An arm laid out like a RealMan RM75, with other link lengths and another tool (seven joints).
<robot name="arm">
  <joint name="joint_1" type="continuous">
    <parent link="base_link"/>
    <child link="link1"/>
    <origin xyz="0 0 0.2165"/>
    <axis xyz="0 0 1"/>
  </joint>
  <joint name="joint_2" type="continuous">
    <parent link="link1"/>
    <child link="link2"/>
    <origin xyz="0 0 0" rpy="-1.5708 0 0"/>
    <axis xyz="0 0 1"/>
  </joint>
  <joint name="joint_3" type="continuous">
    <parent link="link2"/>
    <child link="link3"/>
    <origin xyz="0 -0.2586 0" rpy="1.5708 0 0"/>
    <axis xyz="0 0 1"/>
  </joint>
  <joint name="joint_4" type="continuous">
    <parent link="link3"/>
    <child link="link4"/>
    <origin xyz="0 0 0" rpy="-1.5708 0 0"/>
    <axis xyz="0 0 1"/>
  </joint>
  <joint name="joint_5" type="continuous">
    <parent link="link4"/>
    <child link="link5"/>
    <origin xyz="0 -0.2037 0" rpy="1.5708 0 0"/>
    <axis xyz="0 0 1"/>
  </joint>
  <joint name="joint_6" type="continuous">
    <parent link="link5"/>
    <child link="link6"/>
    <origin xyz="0 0 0" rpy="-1.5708 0 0"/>
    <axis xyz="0 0 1"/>
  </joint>
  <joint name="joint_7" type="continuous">
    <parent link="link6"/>
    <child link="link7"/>
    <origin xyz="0 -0.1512 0" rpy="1.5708 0 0"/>
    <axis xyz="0 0 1"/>
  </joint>
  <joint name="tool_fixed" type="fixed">
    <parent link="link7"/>
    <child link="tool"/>
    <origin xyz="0.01 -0.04 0.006" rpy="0.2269 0 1.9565"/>
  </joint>
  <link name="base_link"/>
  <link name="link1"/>
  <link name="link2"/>
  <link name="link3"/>
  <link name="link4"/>
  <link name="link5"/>
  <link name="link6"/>
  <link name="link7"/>
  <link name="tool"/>
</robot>
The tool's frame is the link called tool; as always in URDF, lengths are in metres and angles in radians. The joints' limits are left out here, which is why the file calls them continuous.
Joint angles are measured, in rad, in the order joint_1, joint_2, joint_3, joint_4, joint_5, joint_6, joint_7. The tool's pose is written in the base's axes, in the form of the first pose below.
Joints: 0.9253, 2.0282, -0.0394, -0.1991, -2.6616, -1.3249, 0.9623
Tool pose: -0.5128, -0.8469, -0.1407, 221.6; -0.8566, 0.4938, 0.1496, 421.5; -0.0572, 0.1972, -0.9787, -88.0; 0, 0, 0, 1
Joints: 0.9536, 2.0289, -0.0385, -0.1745, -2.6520, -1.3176, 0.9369
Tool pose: -0.4748, -0.8656, -0.1588, 206.1; -0.8786, 0.4560, 0.1416, 425.5; -0.0502, 0.2068, -0.9771, -92.8; 0, 0, 0, 1
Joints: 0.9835, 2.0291, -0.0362, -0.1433, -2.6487, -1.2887, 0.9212
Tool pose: -0.4492, -0.8784, -0.1631, 192.5; -0.8919, 0.4304, 0.1386, 430.0; -0.0516, 0.2078, -0.9768, -98.8; 0, 0, 0, 1
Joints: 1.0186, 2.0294, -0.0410, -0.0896, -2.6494, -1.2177, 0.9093
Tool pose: -0.4328, -0.8899, -0.1444, 179.9; -0.8992, 0.4147, 0.1397, 434.5; -0.0645, 0.1903, -0.9796, -109.8; 0, 0, 0, 1
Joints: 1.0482, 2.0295, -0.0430, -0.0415, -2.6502, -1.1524, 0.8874
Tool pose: -0.4106, -0.9031, -0.1254, 169.1; -0.9081, 0.3926, 0.1457, 437.8; -0.0823, 0.1737, -0.9814, -119.1; 0, 0, 0, 1
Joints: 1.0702, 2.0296, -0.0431, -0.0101, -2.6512, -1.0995, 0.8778
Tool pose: -0.4003, -0.9101, -0.1073, 162.0; -0.9108, 0.3823, 0.1561, 441.0; -0.1011, 0.1602, -0.9819, -124.8; 0, 0, 0, 1
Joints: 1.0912, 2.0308, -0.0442, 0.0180, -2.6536, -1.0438, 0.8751
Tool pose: -0.3955, -0.9145, -0.0848, 156.3; -0.9104, 0.3781, 0.1682, 444.2; -0.1217, 0.1437, -0.9821, -130.3; 0, 0, 0, 1
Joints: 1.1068, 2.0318, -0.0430, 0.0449, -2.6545, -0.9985, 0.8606
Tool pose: -0.3834, -0.9210, -0.0690, 151.2; -0.9131, 0.3667, 0.1785, 445.7; -0.1391, 0.1314, -0.9815, -135.2; 0, 0, 0, 1
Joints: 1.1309, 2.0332, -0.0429, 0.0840, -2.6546, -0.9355, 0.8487
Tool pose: -0.3704, -0.9276, -0.0480, 143.1; -0.9152, 0.3557, 0.1893, 447.3; -0.1585, 0.1141, -0.9807, -142.5; 0, 0, 0, 1
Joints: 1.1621, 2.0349, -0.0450, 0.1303, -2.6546, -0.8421, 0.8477
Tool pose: -0.3658, -0.9306, -0.0106, 135.2; -0.9103, 0.3555, 0.2121, 450.6; -0.1937, 0.0872, -0.9772, -150.2; 0, 0, 0, 1
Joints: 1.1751, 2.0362, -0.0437, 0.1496, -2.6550, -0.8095, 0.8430
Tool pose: -0.3590, -0.9333, 0.0000, 130.8; -0.9108, 0.3504, 0.2181, 450.9; -0.2036, 0.0783, -0.9759, -153.7; 0, 0, 0, 1
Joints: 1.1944, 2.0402, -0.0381, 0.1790, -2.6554, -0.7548, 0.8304
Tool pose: -0.3469, -0.9377, 0.0166, 124.0; -0.9111, 0.3411, 0.2314, 451.3; -0.2227, 0.0652, -0.9727, -159.4; 0, 0, 0, 1
